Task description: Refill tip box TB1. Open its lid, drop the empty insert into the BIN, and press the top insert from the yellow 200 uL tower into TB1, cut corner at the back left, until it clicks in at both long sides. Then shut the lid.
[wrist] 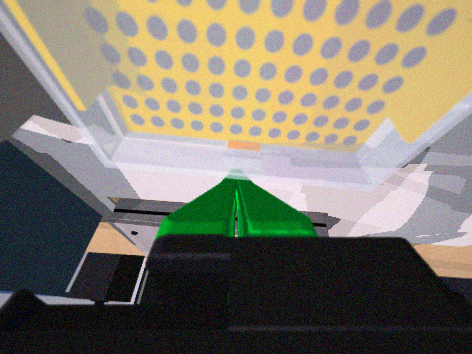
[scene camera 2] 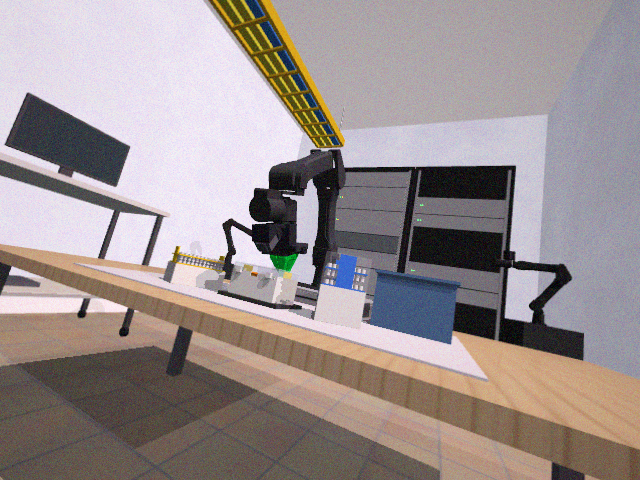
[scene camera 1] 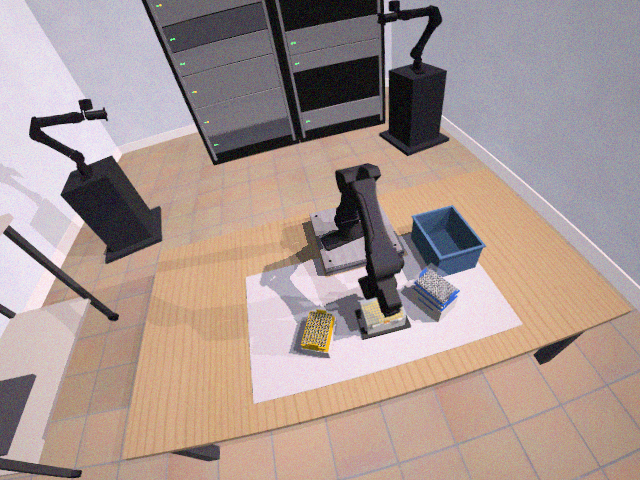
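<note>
Tip box TB1 (scene camera 1: 391,326) (scene camera 2: 253,285) stands in a dark holder. Its clear lid (wrist: 190,162) is down over the empty yellow insert (scene camera 1: 373,311) (wrist: 228,78), whose holes show through it. My gripper (scene camera 2: 284,269) (wrist: 236,177) is shut with nothing between its green fingertips, which meet at the lid's edge on the arm's side; I cannot tell if they touch it. In scene camera 1 the arm hides the fingertips. The yellow 200 uL tower (scene camera 1: 317,330) (scene camera 2: 191,275) stands left of TB1. The blue BIN (scene camera 1: 460,262) (scene camera 2: 413,307) (wrist: 40,215) is at the back right.
A blue tip tower (scene camera 1: 436,289) (scene camera 2: 339,305) stands between TB1 and the BIN. A white mat (scene camera 1: 279,372) lies under the boxes on the wooden table (scene camera 1: 191,403). The arm's grey base plate (scene camera 1: 341,260) is behind TB1.
</note>
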